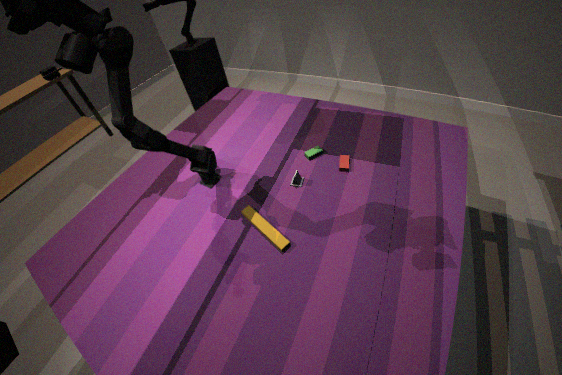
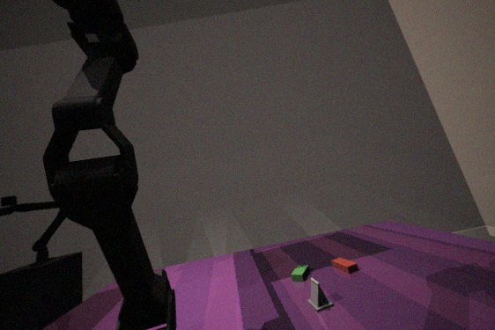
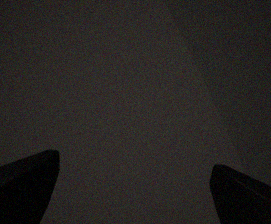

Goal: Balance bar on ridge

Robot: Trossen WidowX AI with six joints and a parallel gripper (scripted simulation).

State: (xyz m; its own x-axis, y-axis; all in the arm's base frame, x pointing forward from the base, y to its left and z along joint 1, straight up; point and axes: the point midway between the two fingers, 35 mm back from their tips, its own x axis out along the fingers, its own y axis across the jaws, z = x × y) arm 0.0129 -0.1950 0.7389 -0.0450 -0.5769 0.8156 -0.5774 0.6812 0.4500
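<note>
My gripper tip is 760 mm above the yellow bar, 300 mm short of it and 130 mm to the right of it. The rest, counted from my gripper tip: red block (760 mm below, 470 mm to the left, 430 mm ahead); then green block (760 mm below, 490 mm to the left, 300 mm ahead).
</note>
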